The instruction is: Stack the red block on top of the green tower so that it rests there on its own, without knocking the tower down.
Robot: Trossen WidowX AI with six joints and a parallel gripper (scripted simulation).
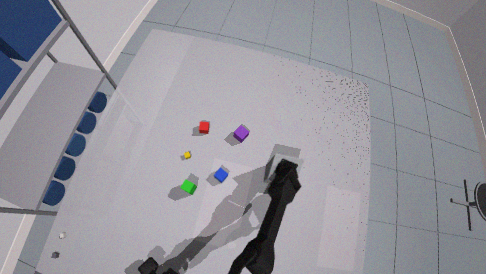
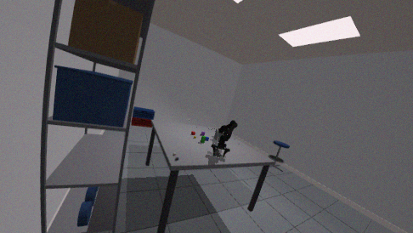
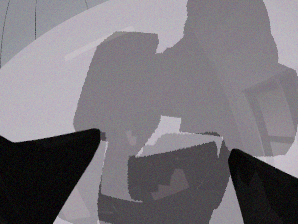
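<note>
The red block lies 630 mm to the right of my gripper tip, 70 mm ahead of it and 10 mm above it. Also, from my gripper tip: small yellow block 490 mm to the right, 90 mm ahead; then blue block 460 mm to the right, 70 mm behind, 10 mm above; then purple block 660 mm to the right, 90 mm behind, 20 mm above.
</note>
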